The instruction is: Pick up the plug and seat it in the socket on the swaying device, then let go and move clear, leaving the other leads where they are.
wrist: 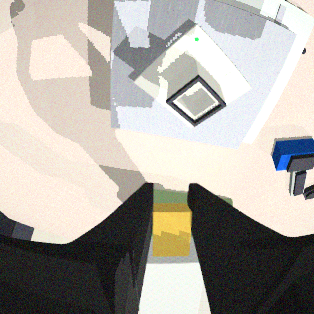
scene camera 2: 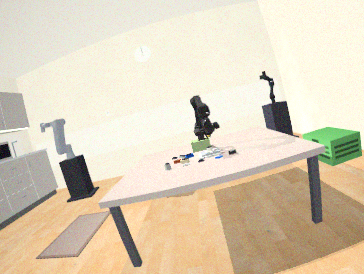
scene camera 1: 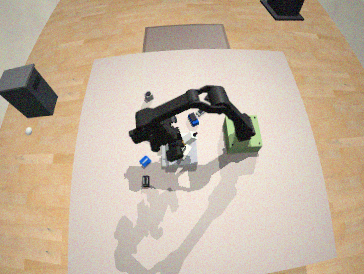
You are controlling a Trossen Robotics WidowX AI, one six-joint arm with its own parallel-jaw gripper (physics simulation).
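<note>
My gripper is shut on the plug, whose yellow end shows between the fingers, with its white body behind. The plug is above the table beside the socket device in the wrist view. The device is a white square block on a pale grey-blue platform. Its socket, a black-rimmed square opening, faces up and is turned like a diamond. The socket is ahead of the fingertips in the wrist view, apart from the plug. In scene camera 1 the arm hides the socket.
A blue connector lies beside the platform. Another blue piece and a black one lie on its other side. A grey cylinder stands farther off. The arm rises from a green block.
</note>
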